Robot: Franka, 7 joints.
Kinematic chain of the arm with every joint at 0, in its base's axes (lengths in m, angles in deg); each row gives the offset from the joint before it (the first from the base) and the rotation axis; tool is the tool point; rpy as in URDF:
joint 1: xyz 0 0 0.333 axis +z
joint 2: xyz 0 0 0 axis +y
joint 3: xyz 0 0 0.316 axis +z
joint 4: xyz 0.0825 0 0 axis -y
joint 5: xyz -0.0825 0 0.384 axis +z
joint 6: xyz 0 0 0 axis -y
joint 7: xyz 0.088 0 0 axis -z
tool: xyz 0 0 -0.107 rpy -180 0 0
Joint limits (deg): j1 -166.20..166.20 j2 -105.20..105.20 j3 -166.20..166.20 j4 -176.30..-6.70 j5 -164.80..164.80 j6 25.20..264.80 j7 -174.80..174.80
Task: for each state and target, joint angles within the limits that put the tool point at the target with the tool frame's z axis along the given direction. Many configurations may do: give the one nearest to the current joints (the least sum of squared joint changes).
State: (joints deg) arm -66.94 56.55 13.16 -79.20 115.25 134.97 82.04
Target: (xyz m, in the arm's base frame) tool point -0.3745 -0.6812 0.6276 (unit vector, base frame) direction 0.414 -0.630 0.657
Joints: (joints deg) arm -123.27 41.59 0.53 -51.22 133.87 105.79 82.04
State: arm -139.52 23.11 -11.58 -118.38 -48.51 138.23 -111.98
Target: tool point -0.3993 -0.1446 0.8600 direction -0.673 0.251 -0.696
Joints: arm -142.04 -18.98 -7.76 -84.82 -36.48 98.02 -111.98
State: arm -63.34 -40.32 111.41 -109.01 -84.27 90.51 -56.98
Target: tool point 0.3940 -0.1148 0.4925 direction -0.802 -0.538 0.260
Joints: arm -94.07 -36.45 82.52 -126.00 -54.81 62.61 -56.98
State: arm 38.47 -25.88 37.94 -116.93 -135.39 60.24 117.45
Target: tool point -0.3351 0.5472 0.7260 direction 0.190 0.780 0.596
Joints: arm 71.67 12.56 60.47 -87.04 -143.97 114.59 117.45
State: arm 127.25 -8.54 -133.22 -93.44 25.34 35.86 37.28
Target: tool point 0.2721 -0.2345 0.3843 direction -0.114 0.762 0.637
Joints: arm 98.22 -11.72 -155.29 -133.67 59.28 25.20 37.28
